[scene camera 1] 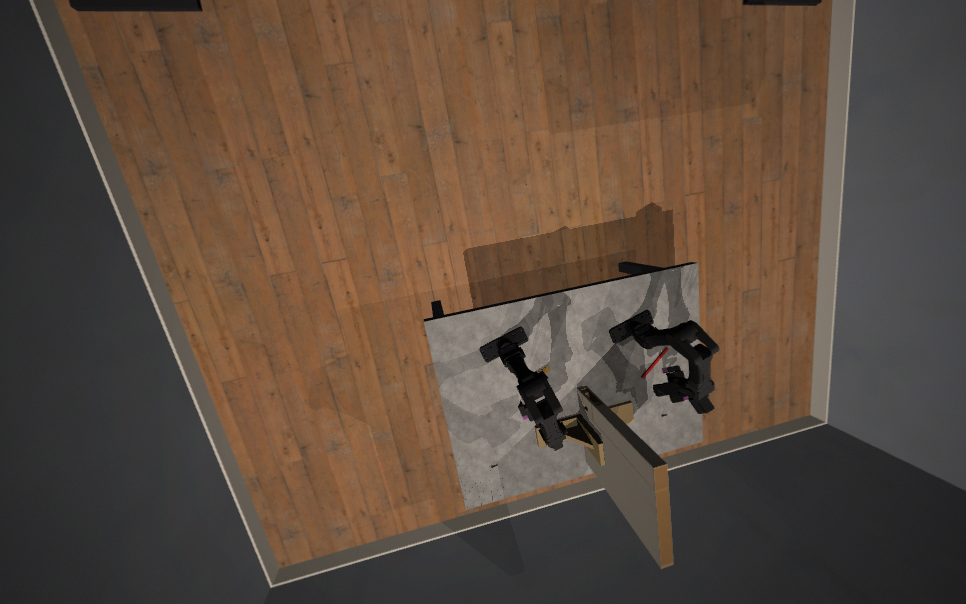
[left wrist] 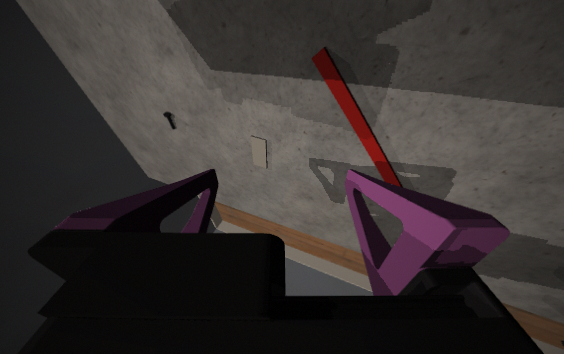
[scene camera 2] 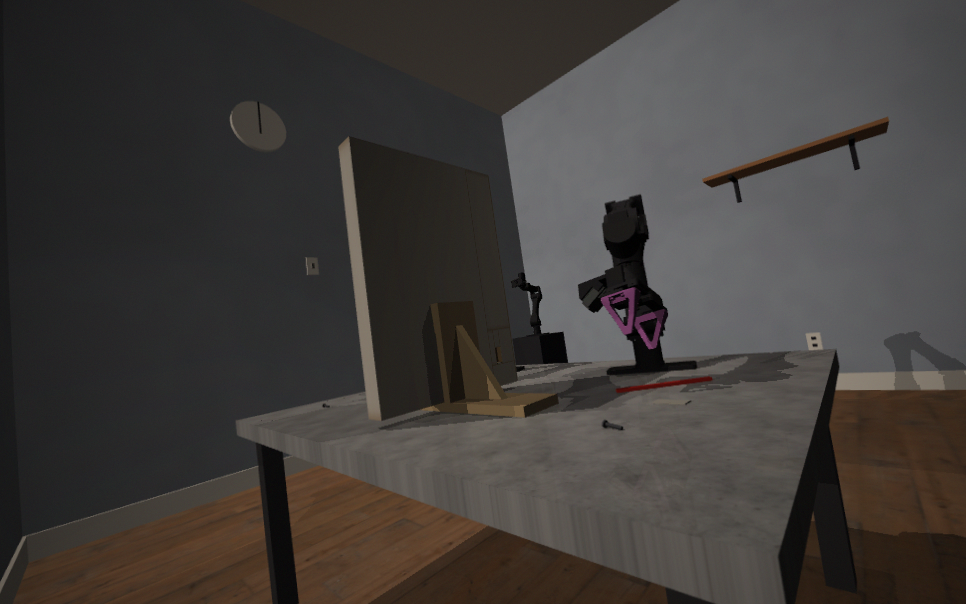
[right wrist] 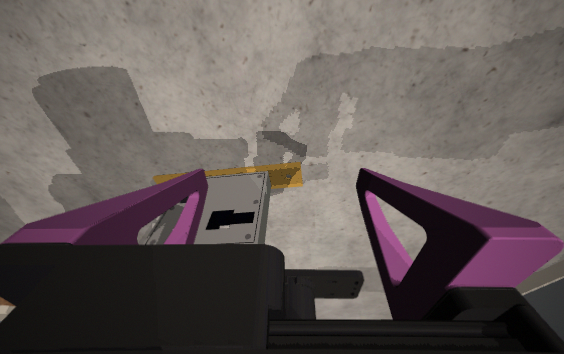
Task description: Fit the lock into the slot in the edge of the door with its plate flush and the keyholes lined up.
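Where they show: left gripper, fingertip midpoint: [left wrist: 281, 176] [scene camera 2: 641, 342]; right gripper, fingertip midpoint: [right wrist: 281, 177]; left arm's base, link origin: [scene camera 1: 630, 326] [scene camera 2: 650, 370]; right arm's base, link origin: [scene camera 1: 503, 344] [right wrist: 292, 281].
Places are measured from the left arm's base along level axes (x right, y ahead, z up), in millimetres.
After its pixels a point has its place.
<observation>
The lock [right wrist: 233, 192] {x 485, y 5, z 28 mm}, a grey case with a black keyhole cutout and a gold plate [right wrist: 292, 175] {x 533, y 2, z 3 mm} [scene camera 1: 544, 369] {x 424, y -17, z 4 mm}, lies on the table. In the right wrist view its left part is hidden behind a finger. My right gripper [right wrist: 281, 177] {x 527, y 38, z 51 mm} is open above it, with nothing held; the lock is off toward the left finger in that view. The door [scene camera 1: 626, 455] {x 351, y 195, z 391 mm} [scene camera 2: 413, 270] {x 364, y 402, z 288 mm} stands upright; a dark slot [scene camera 1: 585, 392] {x 316, y 137, z 63 mm} shows in its narrow edge, and a small keyhole opening [scene camera 2: 497, 353] {x 314, y 184, z 92 mm} in its face. My left gripper [left wrist: 281, 176] {x -22, y 269, z 91 mm} [scene camera 2: 639, 340] {x -22, y 269, z 91 mm} is open and empty above the table.
A red bar [scene camera 1: 654, 363] {x -39, y 218, z 6 mm} [scene camera 2: 663, 384] {x -43, y 224, z 4 mm} [left wrist: 355, 115] {x -18, y 228, z 6 mm}, a beige plate [scene camera 2: 673, 402] {x -65, y 364, z 2 mm} [left wrist: 259, 151] {x -58, y 353, z 2 mm} and a screw [scene camera 2: 611, 425] {x 3, y 497, z 5 mm} [left wrist: 170, 120] {x 4, y 492, z 5 mm} lie near my left gripper. Wooden brackets [scene camera 1: 619, 411] {x 199, y 341, z 18 mm} [scene camera 2: 527, 405] {x 153, y 416, z 17 mm} support the door. Another screw [scene camera 1: 493, 466] {x 815, y 283, z 6 mm} [scene camera 2: 325, 405] {x 812, y 288, z 6 mm} lies across the door.
</observation>
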